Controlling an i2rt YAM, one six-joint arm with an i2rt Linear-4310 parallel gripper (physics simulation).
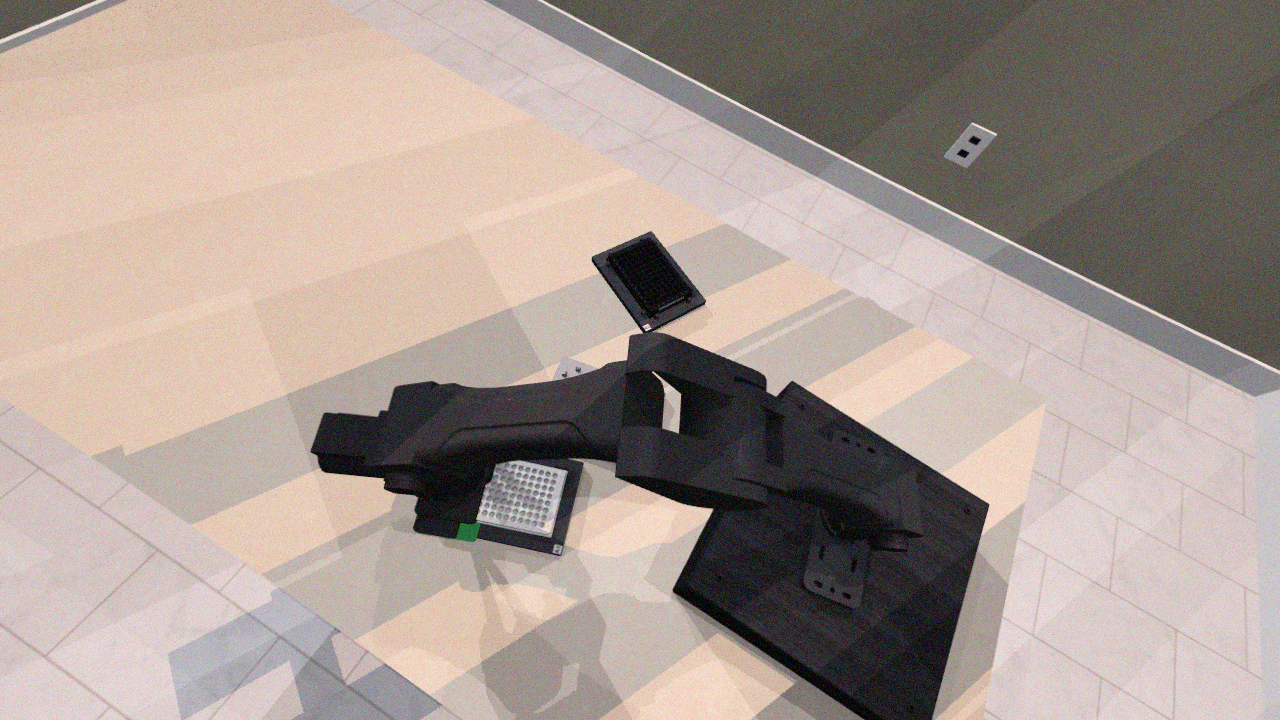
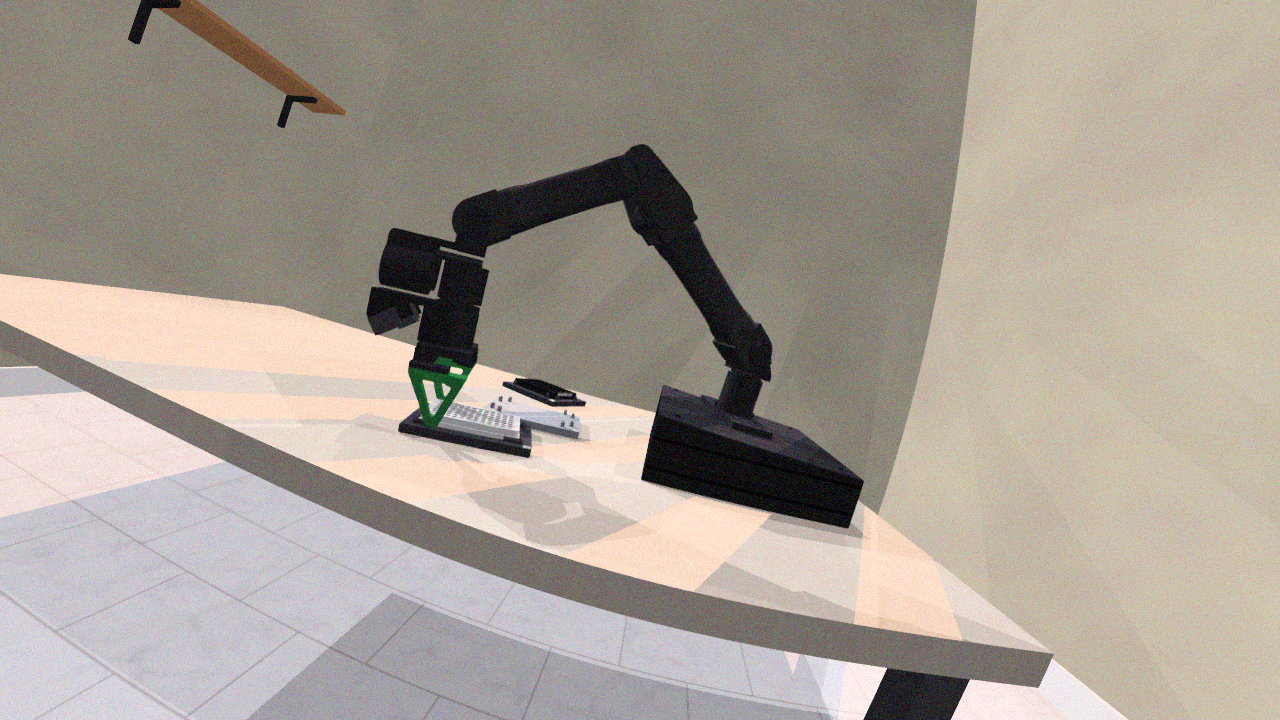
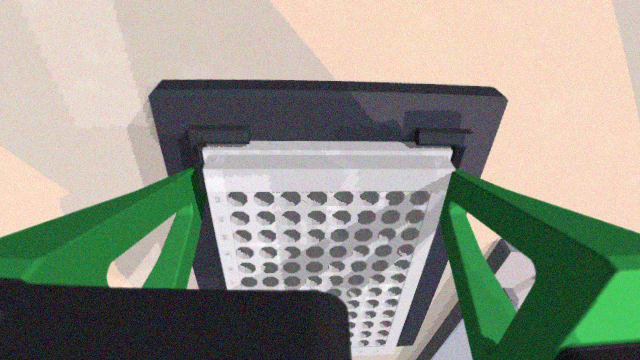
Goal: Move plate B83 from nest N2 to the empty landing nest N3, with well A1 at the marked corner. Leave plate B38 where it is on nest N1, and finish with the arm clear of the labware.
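Note:
A white well plate (image 1: 523,496) (image 2: 479,417) (image 3: 326,232) sits in a dark nest (image 1: 570,490) (image 2: 465,436) (image 3: 313,107); I cannot read its label. My gripper (image 2: 436,403) (image 3: 320,180) reaches straight down over it, and its green fingers press on the plate's two long sides near one end. The plate rests in the nest. The empty dark landing nest (image 1: 626,309) (image 2: 543,390) lies farther back on the table. A second pale plate (image 1: 573,367) (image 2: 555,420) (image 3: 518,273) lies just beside the first nest, mostly hidden by the arm.
The arm's black base (image 1: 840,573) (image 2: 752,456) stands to the right of the nests. The table's curved front edge (image 2: 500,555) runs close by the gripped plate's nest. A wall shelf (image 2: 242,53) hangs high at the back left.

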